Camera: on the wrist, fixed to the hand. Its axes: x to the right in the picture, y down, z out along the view.
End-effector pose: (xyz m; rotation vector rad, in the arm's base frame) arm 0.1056 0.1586 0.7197 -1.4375 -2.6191 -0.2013
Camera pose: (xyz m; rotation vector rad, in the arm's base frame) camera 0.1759 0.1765 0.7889 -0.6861 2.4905 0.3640
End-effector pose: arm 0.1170 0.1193 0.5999 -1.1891 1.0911 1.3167
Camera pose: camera 0.0507 0.0441 0.6015 -1.3360 -0.5153 0.4360
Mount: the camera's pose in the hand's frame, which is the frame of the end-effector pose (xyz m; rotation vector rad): -0.0092 0.0722 -0.0690 -0.3673 -0.4863 -1.5537
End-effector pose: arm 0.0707 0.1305 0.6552 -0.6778 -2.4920 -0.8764
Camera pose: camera 0.1336 0.1314 0.7333 -0.9291 2.0097 1.1782
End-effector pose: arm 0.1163 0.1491 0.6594 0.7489 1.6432 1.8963
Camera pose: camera 0.0726 0.0845 0.7225 -0.2623 0.9069 0.7010
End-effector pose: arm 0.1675 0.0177 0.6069 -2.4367 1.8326 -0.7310
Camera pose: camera 0.0748 0.0217 0.6451 2.7894 0.3036 -0.2983
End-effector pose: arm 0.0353 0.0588 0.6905 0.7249 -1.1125 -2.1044
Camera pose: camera 0.1107 -0.0004 0.7201 -0.6428 0.0834 2.2635
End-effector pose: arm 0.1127 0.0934 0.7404 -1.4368 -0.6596 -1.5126
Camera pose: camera 0.1425 0.0046 0.7045 1.1179 1.5676 1.7443
